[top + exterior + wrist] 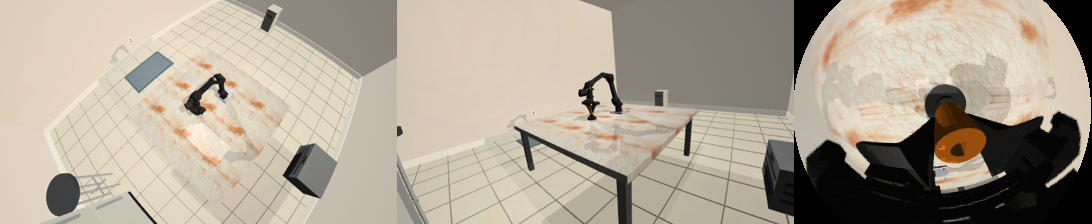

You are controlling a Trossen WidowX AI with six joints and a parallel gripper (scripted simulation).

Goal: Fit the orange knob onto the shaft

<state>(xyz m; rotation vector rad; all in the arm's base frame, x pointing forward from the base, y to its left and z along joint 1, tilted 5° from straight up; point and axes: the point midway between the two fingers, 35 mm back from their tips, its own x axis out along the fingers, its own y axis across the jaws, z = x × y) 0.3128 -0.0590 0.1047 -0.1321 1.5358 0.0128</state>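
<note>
Now: the orange knob 2 cm above my gripper tip. Also, from my gripper tip: dark round pedestal: 4 cm below.
</note>
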